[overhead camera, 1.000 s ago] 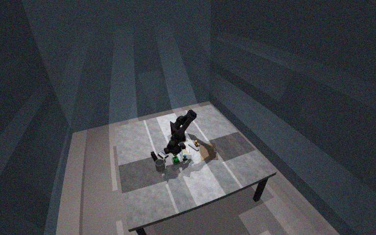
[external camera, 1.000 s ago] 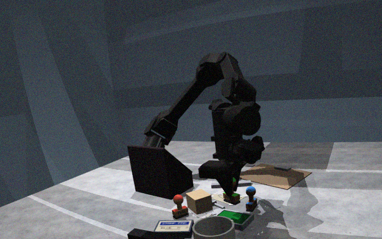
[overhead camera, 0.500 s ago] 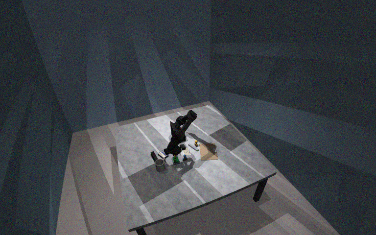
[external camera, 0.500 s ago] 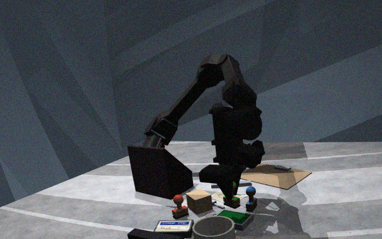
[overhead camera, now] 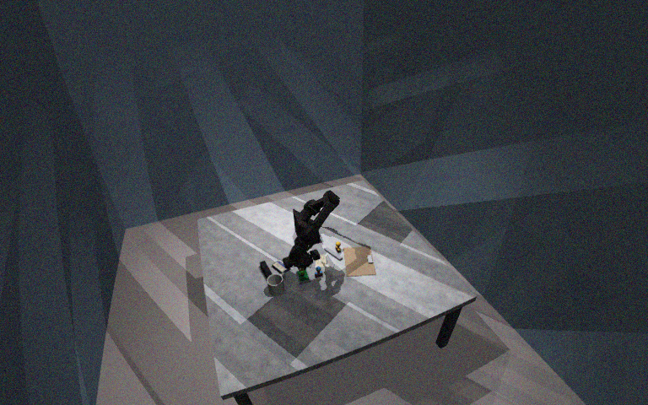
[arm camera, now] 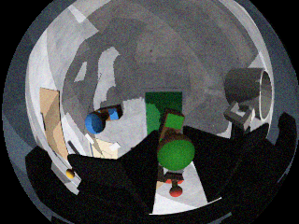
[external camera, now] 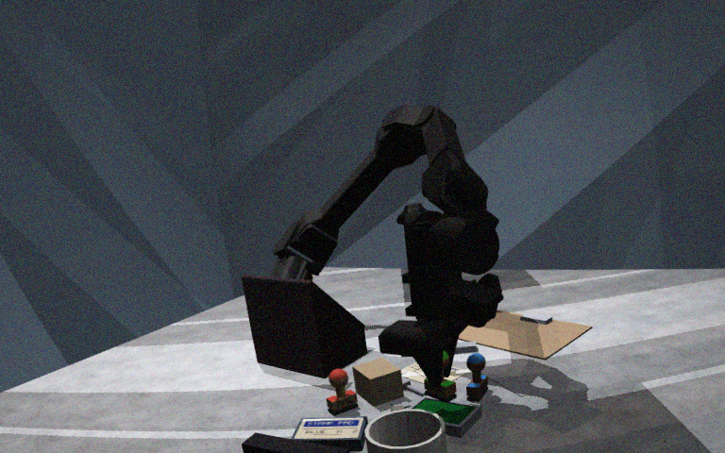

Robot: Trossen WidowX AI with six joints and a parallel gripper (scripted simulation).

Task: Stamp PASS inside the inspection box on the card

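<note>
The green ink pad lies 6 cm below my gripper tip. Also, from my gripper tip: wooden cube 12 cm behind, 6 cm to the left, 4 cm below; then green-knobbed stamp right at my gripper tip; then blue-knobbed stamp 8 cm to the left, 4 cm below, 2 cm ahead.
</note>
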